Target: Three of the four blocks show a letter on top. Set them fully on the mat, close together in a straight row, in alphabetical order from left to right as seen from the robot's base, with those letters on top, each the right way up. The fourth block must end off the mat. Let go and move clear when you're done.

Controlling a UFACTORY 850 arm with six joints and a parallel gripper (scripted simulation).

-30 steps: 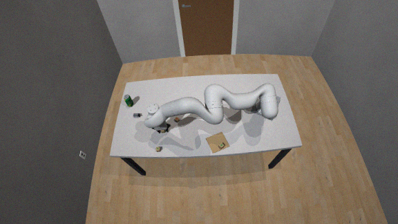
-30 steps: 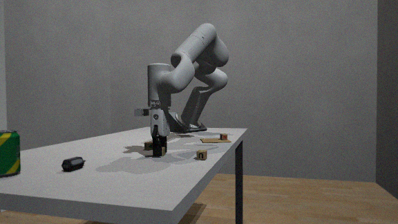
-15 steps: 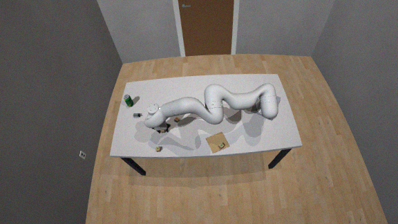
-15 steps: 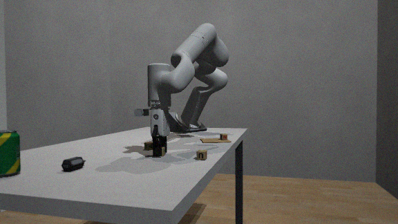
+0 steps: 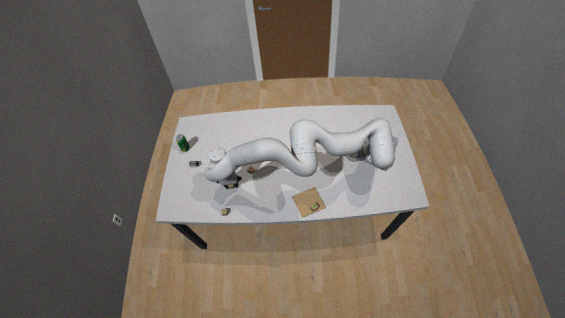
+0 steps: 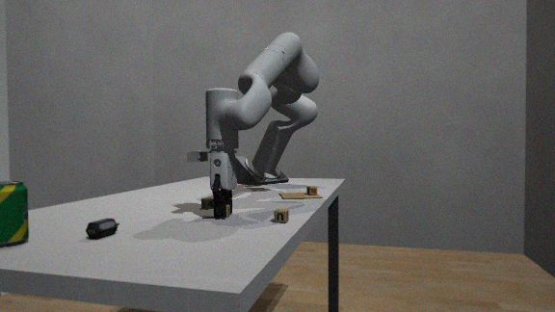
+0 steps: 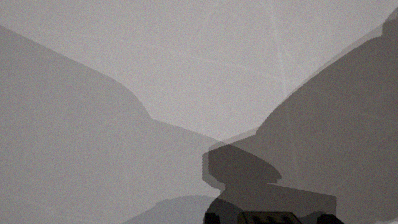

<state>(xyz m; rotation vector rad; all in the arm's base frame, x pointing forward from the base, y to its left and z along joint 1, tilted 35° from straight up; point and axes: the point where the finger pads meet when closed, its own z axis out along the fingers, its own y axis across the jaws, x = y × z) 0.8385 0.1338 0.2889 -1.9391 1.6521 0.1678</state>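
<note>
Right now the mat is 440 mm behind my hand, 70 mm to the left of it and 20 mm below it. Also, from my hand: can: 390 mm ahead, 260 mm to the right, 40 mm above; then black object: 270 mm ahead, 130 mm to the right.
</note>
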